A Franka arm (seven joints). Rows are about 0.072 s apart.
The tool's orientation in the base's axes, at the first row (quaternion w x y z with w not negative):
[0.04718 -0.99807 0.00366 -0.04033]
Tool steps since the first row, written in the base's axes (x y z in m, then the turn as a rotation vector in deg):
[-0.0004 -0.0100 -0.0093 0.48 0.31 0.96]
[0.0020 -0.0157 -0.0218 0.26 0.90 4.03]
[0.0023 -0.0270 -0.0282 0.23 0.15 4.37]
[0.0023 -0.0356 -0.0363 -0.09 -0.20 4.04]
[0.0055 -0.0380 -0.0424 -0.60 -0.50 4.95]
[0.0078 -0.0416 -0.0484 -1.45 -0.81 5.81]
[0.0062 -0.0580 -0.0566 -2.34 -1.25 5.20]
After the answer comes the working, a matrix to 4 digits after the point.
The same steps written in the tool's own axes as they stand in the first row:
[-0.0010 0.0108 0.0083 0.55 -0.40 -0.88]
[0.0004 0.0177 0.0203 0.57 -1.28 -3.89]
[0.0003 0.0295 0.0256 0.58 -0.56 -4.30]
[-0.0002 0.0389 0.0329 0.24 -0.18 -4.03]
[0.0025 0.0418 0.0390 -0.20 0.03 -5.01]
[0.0044 0.0460 0.0448 -0.97 0.26 -5.96]
[0.0023 0.0631 0.0512 -1.90 0.76 -5.47]

The tool's axes in the first row as the columns of a matrix, in the base's axes (rounded; the answer above uses it unrounded):
[0.9967 -0.0035 0.0808]
[-0.0111 -0.9955 0.0939]
[0.0802 -0.0945 -0.9923]

